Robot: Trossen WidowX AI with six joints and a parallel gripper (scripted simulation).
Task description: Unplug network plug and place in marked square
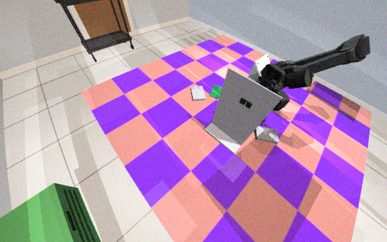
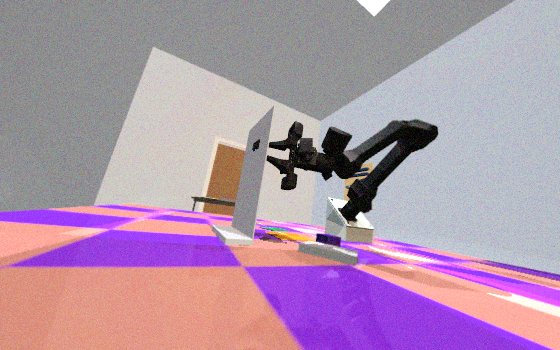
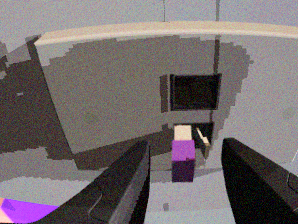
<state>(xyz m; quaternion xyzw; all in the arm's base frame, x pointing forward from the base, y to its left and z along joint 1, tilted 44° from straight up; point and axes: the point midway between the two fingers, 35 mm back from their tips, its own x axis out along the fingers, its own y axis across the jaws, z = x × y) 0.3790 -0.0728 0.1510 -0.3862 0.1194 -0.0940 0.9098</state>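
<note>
The network plug lies 1 cm ahead of my gripper tip. The rest, counted from my gripper tip: orange marked square (22 cm below, 15 cm behind, 4 cm to the right); then green square (22 cm below, 19 cm to the right, 19 cm behind); then grey upright panel (9 cm below, 3 cm ahead).
</note>
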